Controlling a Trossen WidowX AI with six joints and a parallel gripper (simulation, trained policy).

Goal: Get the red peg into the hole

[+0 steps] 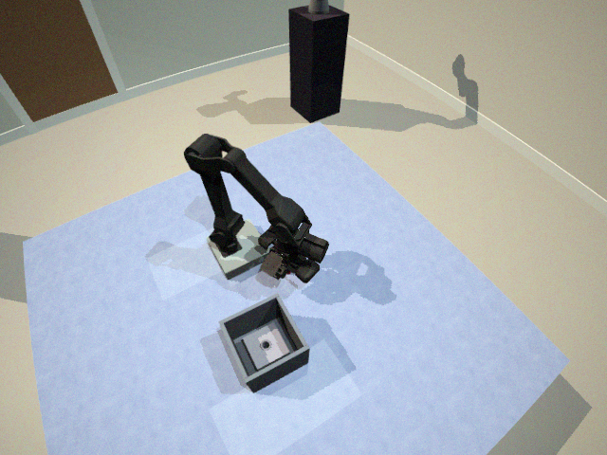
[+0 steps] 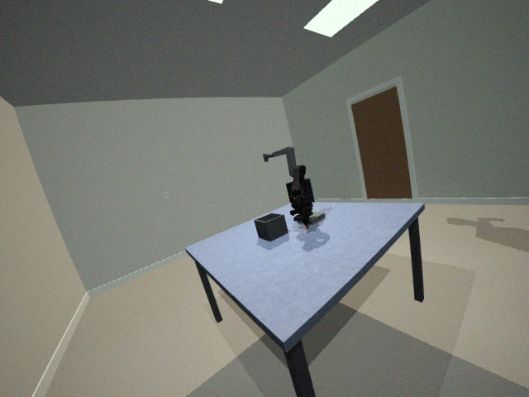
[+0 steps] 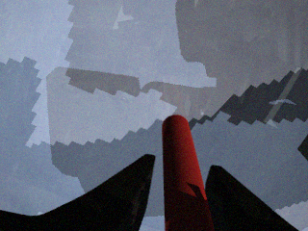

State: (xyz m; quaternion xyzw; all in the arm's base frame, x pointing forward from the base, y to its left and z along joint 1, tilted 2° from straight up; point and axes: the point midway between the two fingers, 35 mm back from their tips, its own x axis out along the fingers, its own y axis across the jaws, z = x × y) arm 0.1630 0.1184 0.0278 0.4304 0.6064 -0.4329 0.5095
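Now: gripper tip 180 mm to the left of the grey plate, 180 mm short of it and 10 mm below it. The rest, counted from my gripper tip: red peg (10 mm above).
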